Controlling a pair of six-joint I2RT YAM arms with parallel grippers.
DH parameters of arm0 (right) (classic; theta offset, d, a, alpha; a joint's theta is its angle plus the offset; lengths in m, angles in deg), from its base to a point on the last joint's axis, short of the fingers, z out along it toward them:
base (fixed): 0 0 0 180
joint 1: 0 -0.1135 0.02 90
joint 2: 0 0 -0.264 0
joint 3: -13.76 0 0.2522 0
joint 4: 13.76 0 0.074 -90
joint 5: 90 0 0 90
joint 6: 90 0.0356 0 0
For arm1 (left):
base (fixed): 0 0 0 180
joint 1: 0 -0.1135 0.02 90
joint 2: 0 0 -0.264 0
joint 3: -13.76 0 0.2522 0
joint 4: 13.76 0 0.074 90
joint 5: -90 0 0 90
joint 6: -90 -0.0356 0 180
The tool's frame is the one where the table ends.
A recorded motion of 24 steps. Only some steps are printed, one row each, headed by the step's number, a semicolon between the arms.
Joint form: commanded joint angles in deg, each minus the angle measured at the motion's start. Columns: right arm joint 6, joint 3, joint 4, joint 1, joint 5, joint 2; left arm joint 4, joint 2, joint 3, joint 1, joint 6, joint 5.
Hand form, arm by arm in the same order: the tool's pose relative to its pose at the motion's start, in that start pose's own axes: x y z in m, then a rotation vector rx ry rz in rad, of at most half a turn. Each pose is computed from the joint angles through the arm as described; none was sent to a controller.
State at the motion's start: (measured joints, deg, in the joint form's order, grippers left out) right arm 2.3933 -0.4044 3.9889 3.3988 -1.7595 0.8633; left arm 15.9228 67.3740 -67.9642 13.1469 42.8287 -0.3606
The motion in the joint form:
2: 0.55 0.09 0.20 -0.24 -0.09 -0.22; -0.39 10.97 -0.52 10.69 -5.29 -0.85
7: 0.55 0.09 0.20 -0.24 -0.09 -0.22; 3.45 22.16 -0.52 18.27 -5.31 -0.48
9: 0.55 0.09 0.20 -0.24 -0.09 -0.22; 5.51 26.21 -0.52 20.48 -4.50 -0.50
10: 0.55 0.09 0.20 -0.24 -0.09 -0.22; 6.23 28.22 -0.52 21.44 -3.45 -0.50
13: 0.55 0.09 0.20 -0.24 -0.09 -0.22; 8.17 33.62 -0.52 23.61 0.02 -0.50
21: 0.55 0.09 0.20 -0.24 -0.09 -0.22; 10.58 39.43 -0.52 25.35 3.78 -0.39
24: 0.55 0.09 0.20 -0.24 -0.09 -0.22; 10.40 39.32 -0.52 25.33 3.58 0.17
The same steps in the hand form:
2: 0.0006 0.0005 -0.0001 -0.0057 0.0015 0.0093; 0.0661 -0.0193 0.0548 0.0316 0.2572 0.1544
7: 0.0006 0.0005 -0.0001 -0.0057 0.0015 0.0093; 0.1443 -0.0160 0.0942 -0.0578 0.5224 0.2363
9: 0.0006 0.0005 -0.0001 -0.0057 0.0015 0.0093; 0.1731 -0.0104 0.1040 -0.1097 0.6190 0.2562
10: 0.0006 0.0005 -0.0001 -0.0057 0.0015 0.0093; 0.1866 -0.0072 0.1084 -0.1382 0.6599 0.2546
13: 0.0006 0.0005 -0.0001 -0.0057 0.0015 0.0093; 0.2215 0.0042 0.1187 -0.2286 0.7599 0.2394
21: 0.0006 0.0005 -0.0001 -0.0057 0.0015 0.0093; 0.2564 0.0211 0.1268 -0.3466 0.8545 0.2244
24: 0.0006 0.0005 -0.0001 -0.0057 0.0015 0.0093; 0.2555 0.0208 0.1270 -0.3467 0.8443 0.2304

